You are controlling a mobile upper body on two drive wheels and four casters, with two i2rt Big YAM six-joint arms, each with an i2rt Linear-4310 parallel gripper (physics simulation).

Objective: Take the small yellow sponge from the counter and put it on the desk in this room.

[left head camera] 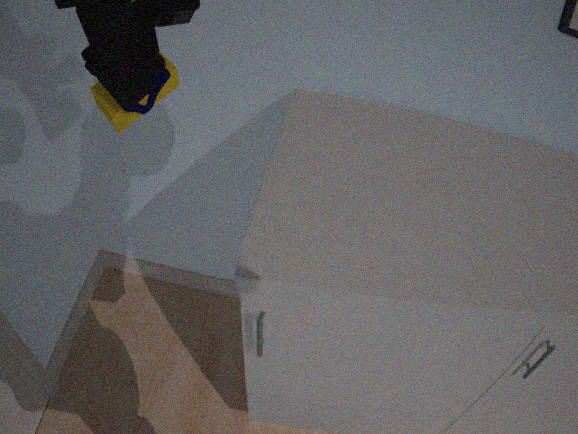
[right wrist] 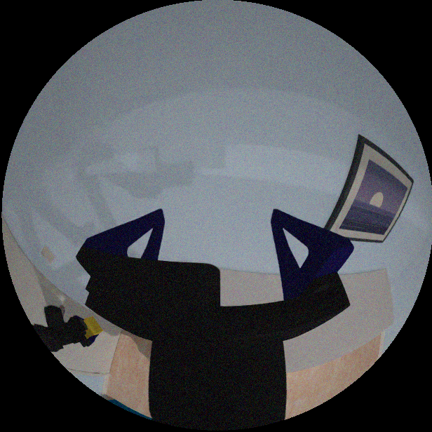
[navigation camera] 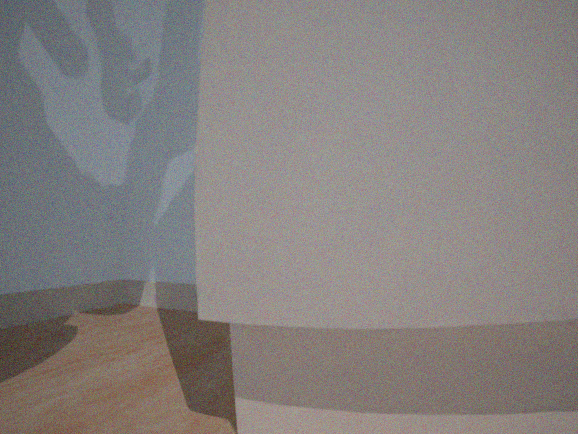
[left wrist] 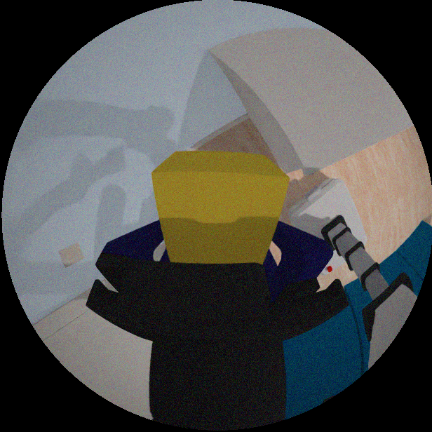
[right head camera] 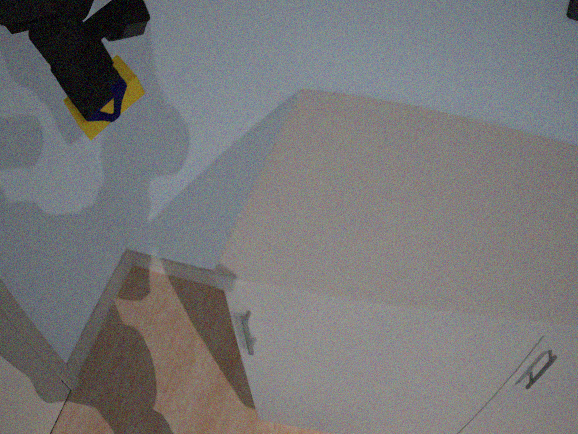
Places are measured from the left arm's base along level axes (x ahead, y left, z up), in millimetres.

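Pixels of known places: left gripper, fingertip midpoint: [left head camera: 134,97] [right head camera: 106,106].
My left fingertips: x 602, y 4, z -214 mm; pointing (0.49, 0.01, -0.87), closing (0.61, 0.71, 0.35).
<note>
Behind a point stands the place of what it marks.
The yellow sponge [left head camera: 118,120] @(x 545, y 11, z -213 mm) [right head camera: 91,131] @(x 552, y 10, z -223 mm) [left wrist: 220,195] [right wrist: 93,326] is held between the fingers of my left gripper [left wrist: 216,215], raised in the air in front of the wall. My left gripper shows dark at the upper left of both head views, and small at the lower left of the right wrist view. My right gripper [right wrist: 217,214] is open and empty, its fingers wide apart in the right wrist view. The counter [left head camera: 410,210] @(x 696, y -442, z -500 mm) [right head camera: 400,210] @(x 695, y -439, z -500 mm) [left wrist: 340,85] [right wrist: 345,340] has a pale top and white doors. I cannot make out a desk in these views.
The counter's end panel and front [navigation camera: 380,175] @(x 539, y -282, z -1151 mm) stand close in the navigation view. Wood floor [navigation camera: 100,370] @(x 753, y 137, z -1410 mm) and a blue wall [navigation camera: 30,200] @(x 961, y 573, z -1058 mm) lie left of it. A framed picture [right wrist: 377,200] hangs on the wall. A blue surface [left wrist: 320,380] shows at the lower right of the left wrist view.
</note>
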